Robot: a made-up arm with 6 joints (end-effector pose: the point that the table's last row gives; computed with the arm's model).
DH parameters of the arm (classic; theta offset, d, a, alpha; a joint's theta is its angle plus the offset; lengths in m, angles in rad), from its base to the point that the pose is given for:
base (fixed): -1.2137 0 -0.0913 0
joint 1: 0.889 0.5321 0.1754 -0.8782
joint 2: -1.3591 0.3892 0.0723 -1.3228
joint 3: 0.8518 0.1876 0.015 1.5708
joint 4: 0 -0.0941 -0.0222 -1.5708
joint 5: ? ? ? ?
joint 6: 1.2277 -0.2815 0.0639 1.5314
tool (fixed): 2.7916 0.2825 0 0
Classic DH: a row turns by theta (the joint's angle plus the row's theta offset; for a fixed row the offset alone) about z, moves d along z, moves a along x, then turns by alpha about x.
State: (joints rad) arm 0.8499 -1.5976 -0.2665 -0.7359 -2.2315 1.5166
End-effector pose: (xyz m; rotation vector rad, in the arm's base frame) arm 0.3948 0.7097 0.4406 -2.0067 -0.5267 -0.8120
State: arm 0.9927 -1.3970 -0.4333 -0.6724 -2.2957 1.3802
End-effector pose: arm 0.2611 0.6470 0.3053 -2.2081 -0.5469 -0.6281
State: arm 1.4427 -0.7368 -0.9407 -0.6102 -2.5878 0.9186
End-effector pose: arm 0.1200 0.2182 0.2199 -2.8267 -1.0707 -0.6516
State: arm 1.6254 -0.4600 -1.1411 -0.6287 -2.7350 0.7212
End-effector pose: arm 0.2223 0.1218 0.3465 2.4314 1.2991 0.9059
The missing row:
joint 5: -1.5708 -0.3233 0.2069 -1.5708
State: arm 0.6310 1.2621 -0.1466 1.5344 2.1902 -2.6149
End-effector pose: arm 0.3469 0.7065 0.6302 0.2298 0.2940 -0.6479
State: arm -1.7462 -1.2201 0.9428 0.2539 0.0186 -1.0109
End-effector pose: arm 0.3111 0.0419 1.0594 0.4231 -0.1584 -1.8825
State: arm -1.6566 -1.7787 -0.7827 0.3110 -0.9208 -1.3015
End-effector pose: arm -0.0624 -0.3956 0.7533 -0.3522 -0.4227 1.5442
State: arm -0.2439 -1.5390 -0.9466 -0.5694 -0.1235 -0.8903
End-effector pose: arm 0.5883 0.1573 1.0864 0.3641 -0.2285 -2.7333
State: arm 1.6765 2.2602 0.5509 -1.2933 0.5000 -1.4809
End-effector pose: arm -0.6822 0.3376 0.5871 2.2082 -1.5030 0.9193
